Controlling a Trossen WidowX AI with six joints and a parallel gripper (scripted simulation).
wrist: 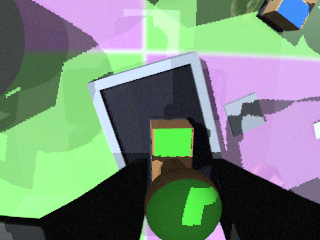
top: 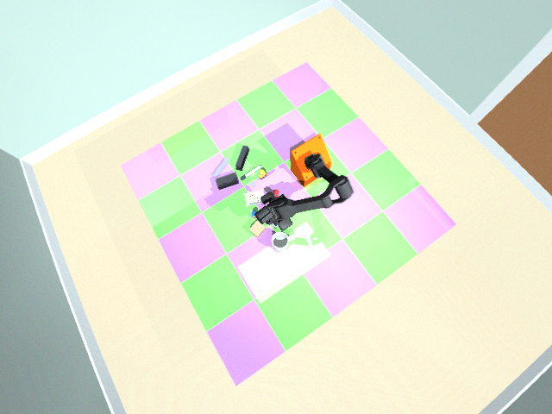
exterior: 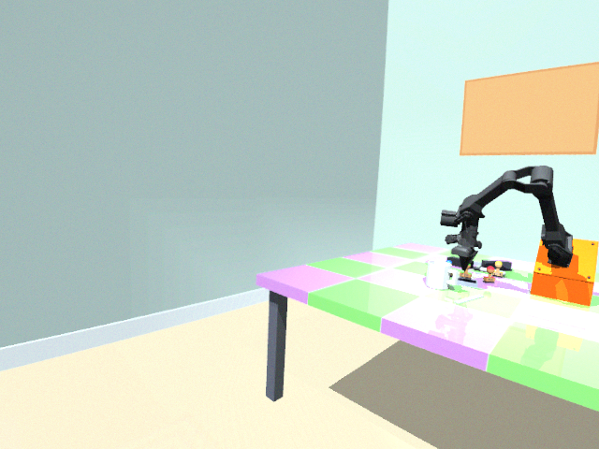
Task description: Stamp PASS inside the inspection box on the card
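Right now the dark ink pad is 5 cm below my gripper tip. Round my gripper tip: tan block (11 cm ahead, 3 cm below, 1 cm to the left); then blue-labelled stamp (9 cm ahead, 6 cm to the right, 3 cm below); then red-knobbed stamp (11 cm to the right, 6 cm behind, 4 cm below).
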